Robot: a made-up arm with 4 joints. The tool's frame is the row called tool.
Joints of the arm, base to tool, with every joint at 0 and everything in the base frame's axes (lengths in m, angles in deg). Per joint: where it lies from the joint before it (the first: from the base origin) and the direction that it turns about. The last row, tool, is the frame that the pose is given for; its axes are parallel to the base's.
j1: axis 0 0 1 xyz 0 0 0.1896
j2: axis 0 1 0 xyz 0.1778 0.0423 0.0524
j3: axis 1 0 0 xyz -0.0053 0.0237 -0.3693
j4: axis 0 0 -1 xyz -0.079 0.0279 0.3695
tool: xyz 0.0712 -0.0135 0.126
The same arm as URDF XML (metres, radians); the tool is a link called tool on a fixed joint. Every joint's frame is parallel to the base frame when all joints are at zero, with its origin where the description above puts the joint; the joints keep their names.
<robot name="arm">
  <link name="base"/>
  <link name="link1"/>
  <link name="link2"/>
  <link name="link3"/>
  <link name="link4"/>
  <link name="tool"/>
  <joint name="j1" type="continuous">
    <parent link="base"/>
    <child link="link1"/>
    <origin xyz="0.0000 0.0000 0.1896" rpy="0.0000 0.0000 0.0000"/>
    <axis xyz="0 0 1"/>
  </joint>
  <joint name="j2" type="continuous">
    <parent link="link1"/>
    <child link="link2"/>
    <origin xyz="0.1778 0.0423 0.0524" rpy="0.0000 0.0000 0.0000"/>
    <axis xyz="0 1 0"/>
  </joint>
  <joint name="j3" type="continuous">
    <parent link="link2"/>
    <child link="link3"/>
    <origin xyz="-0.0053 0.0237 -0.3693" rpy="0.0000 0.0000 0.0000"/>
    <axis xyz="1 0 0"/>
  </joint>
  <joint name="j4" type="continuous">
    <parent link="link3"/>
    <child link="link4"/>
    <origin xyz="-0.0790 0.0279 0.3695" rpy="0.0000 0.0000 0.0000"/>
    <axis xyz="0 0 -1"/>
  </joint>
  <joint name="tool_fixed" type="fixed">
    <parent link="link4"/>
    <child link="tool"/>
    <origin xyz="0.0712 -0.0135 0.1260" rpy="0.0000 0.0000 0.0000"/>
  </joint>
</robot>

